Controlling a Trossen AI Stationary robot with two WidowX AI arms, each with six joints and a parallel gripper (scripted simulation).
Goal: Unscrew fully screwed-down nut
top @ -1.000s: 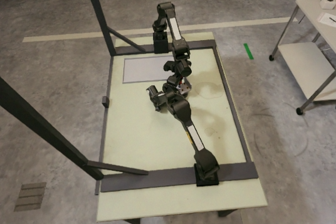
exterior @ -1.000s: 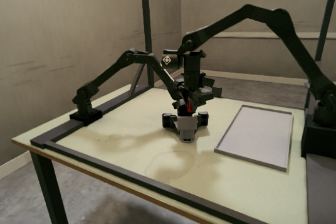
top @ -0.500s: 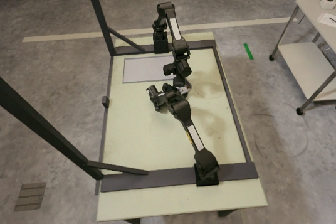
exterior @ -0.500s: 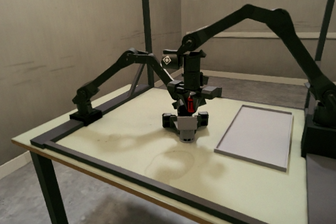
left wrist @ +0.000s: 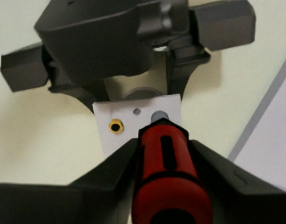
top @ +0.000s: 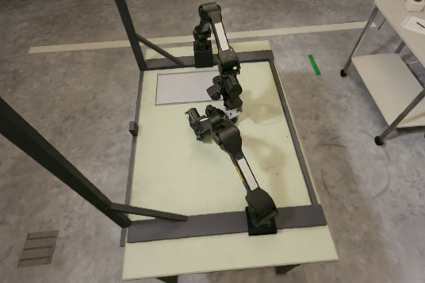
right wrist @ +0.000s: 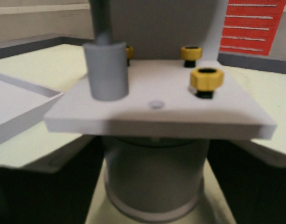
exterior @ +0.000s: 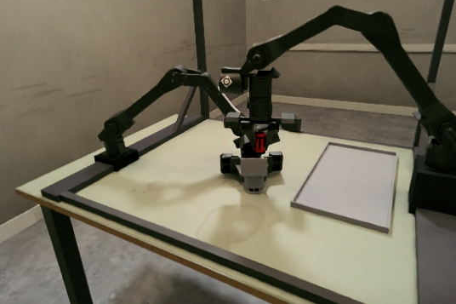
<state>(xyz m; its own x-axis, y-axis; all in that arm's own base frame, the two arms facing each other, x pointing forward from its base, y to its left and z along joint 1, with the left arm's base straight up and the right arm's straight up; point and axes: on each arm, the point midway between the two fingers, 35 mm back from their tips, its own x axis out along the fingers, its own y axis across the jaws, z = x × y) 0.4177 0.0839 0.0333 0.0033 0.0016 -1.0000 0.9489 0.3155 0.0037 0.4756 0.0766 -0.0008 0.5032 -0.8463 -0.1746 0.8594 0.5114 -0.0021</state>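
The red-handled nut driver is 30 mm below my left hand. From my left hand the other things lie so: nut 70 mm below, 30 mm to the right, 10 mm ahead; then pale bracket 70 mm below, 20 mm ahead, 10 mm to the right; then grey joint module 110 mm below, 20 mm ahead, 10 mm to the right.
The grey joint module is 20 mm ahead of my right hand and 10 mm to the left of it. From my right hand the other things lie so: nut (40 mm above, 10 mm to the right, 10 mm ahead); then pale bracket (40 mm above, 30 mm ahead, 10 mm to the left); then red-handled nut driver (80 mm above, 20 mm to the left).
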